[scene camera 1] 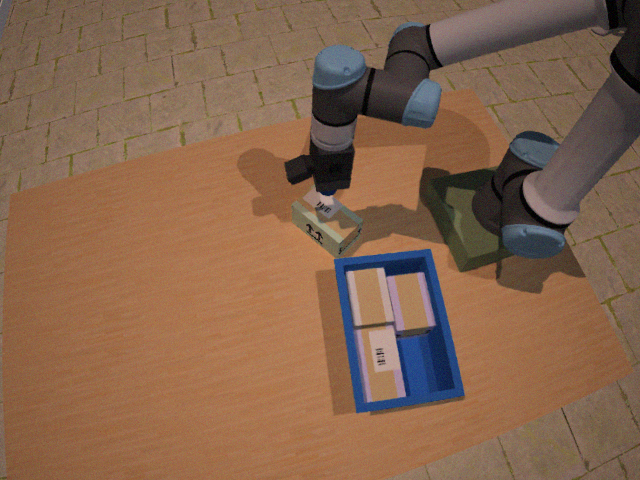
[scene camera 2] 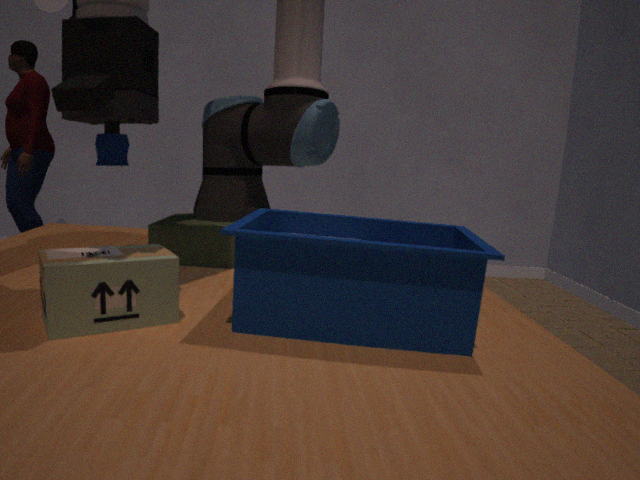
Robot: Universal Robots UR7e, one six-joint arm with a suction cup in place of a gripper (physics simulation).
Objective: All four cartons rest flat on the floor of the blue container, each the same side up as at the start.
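Where they show: hand, its tool point: (scene camera 2: 112, 165); arm's base, origin of its link: (scene camera 1: 501, 211) (scene camera 2: 232, 217).
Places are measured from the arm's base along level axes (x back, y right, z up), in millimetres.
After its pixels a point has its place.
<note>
A pale green carton (scene camera 1: 327, 227) @[y 16, x -417, z 13 mm] (scene camera 2: 112, 294) @[y 33, x -446, z -23 mm] stands upright on the table beside the container, its two arrows pointing up and a white label on top. My suction gripper (scene camera 1: 326, 198) @[y 47, x -415, z 114 mm] (scene camera 2: 112, 164) is above this carton with a gap below the cup; it is open and holds nothing. The blue container (scene camera 1: 347, 361) @[y -284, x -434, z 53 mm] (scene camera 2: 356, 294) @[y -230, x -418, z -7 mm] holds three cartons: a white-edged one (scene camera 1: 370, 297) @[y -160, x -364, z 23 mm], a lilac-edged one (scene camera 1: 411, 302) @[y -185, x -285, z 23 mm] beside it, and a lilac-edged one with a barcode label (scene camera 1: 381, 382) @[y -329, x -380, z 25 mm]. In the scene camera 2 view the container's wall hides them.
The arm's base stands on a green block (scene camera 1: 454, 217) @[y -1, x -126, z 6 mm] (scene camera 2: 191, 240) @[y 38, x -143, z -22 mm], behind the container in the scene camera 2 view. A wooden table (scene camera 1: 155, 310) @[y -83, x -822, z -66 mm] (scene camera 2: 310, 413) @[y -192, x -566, z -67 mm] carries everything. A person in a red top (scene camera 2: 29, 113) stands beyond the table.
</note>
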